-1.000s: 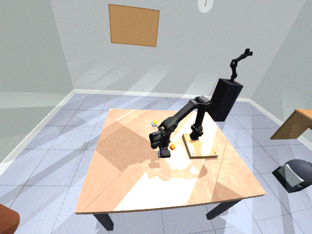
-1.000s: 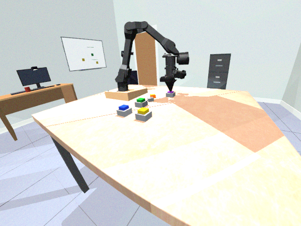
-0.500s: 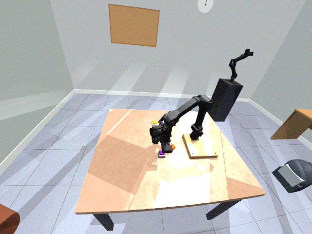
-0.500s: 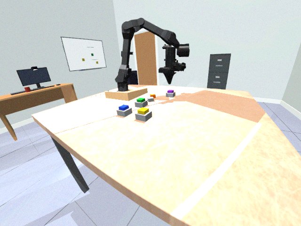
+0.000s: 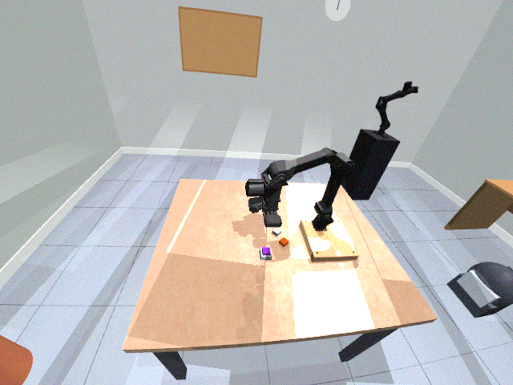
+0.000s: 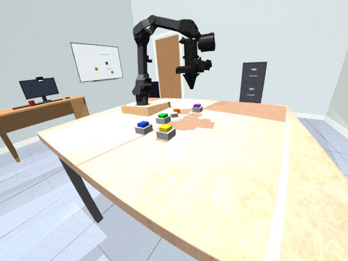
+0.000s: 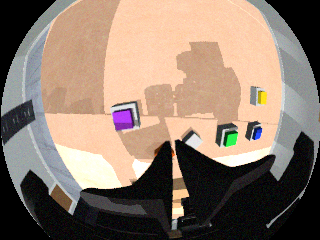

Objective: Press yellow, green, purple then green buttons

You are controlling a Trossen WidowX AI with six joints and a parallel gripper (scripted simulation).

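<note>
The green button is 80 mm behind my gripper tip, 140 mm to the right of it and 100 mm below it. From my gripper tip the other things lie so: purple button 70 mm to the left, 100 mm below; yellow button 10 mm ahead, 260 mm to the right, 100 mm below; orange block 100 mm behind, 10 mm to the left, 120 mm below.
</note>
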